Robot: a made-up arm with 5 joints.
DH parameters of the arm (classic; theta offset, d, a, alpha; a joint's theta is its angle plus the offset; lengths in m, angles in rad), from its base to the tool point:
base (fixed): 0 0 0.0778 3.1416
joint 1: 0 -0.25 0.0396 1.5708
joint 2: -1.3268 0 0.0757 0
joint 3: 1.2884 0 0.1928 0
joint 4: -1.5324 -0.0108 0 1.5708
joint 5: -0.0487 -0.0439 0 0
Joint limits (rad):
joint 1: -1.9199..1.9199
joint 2: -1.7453..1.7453
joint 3: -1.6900..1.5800
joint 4: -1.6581..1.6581
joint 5: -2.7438..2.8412
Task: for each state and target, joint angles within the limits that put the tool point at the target. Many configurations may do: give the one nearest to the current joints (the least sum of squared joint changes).
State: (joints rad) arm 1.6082 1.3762 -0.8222 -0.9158 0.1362
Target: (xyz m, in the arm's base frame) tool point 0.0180 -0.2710 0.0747
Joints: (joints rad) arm 1.7491 1.6176 -0.6899 -0.8397 0.1362
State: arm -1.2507 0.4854 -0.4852 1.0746 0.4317
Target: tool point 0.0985 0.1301 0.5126
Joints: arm -1.4951 -0.3101 -0.9448 1.2174 0.4317
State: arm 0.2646 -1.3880 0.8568 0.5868 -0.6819
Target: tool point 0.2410 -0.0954 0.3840
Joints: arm 0.4718 -1.2322 0.7628 0.5016 -0.6819
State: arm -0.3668 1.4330 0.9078 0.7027 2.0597
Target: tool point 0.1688 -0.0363 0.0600
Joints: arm 0.2691 0.8620 0.6434 0.8138 2.0597
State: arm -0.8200 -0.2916 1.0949 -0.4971 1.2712
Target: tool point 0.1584 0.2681 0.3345
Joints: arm -1.3173 -0.1562 0.2310 -0.4504 1.2712
